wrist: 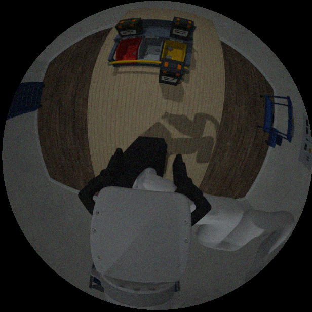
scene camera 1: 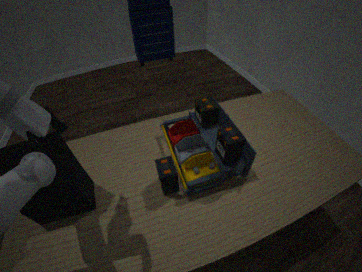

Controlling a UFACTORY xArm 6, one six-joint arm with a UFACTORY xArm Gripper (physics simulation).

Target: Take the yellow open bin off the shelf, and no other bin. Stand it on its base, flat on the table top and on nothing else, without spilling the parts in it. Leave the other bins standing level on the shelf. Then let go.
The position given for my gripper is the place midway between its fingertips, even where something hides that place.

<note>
In view: my gripper (scene camera 1: 63, 140) and a yellow open bin (scene camera 1: 202, 161).
</note>
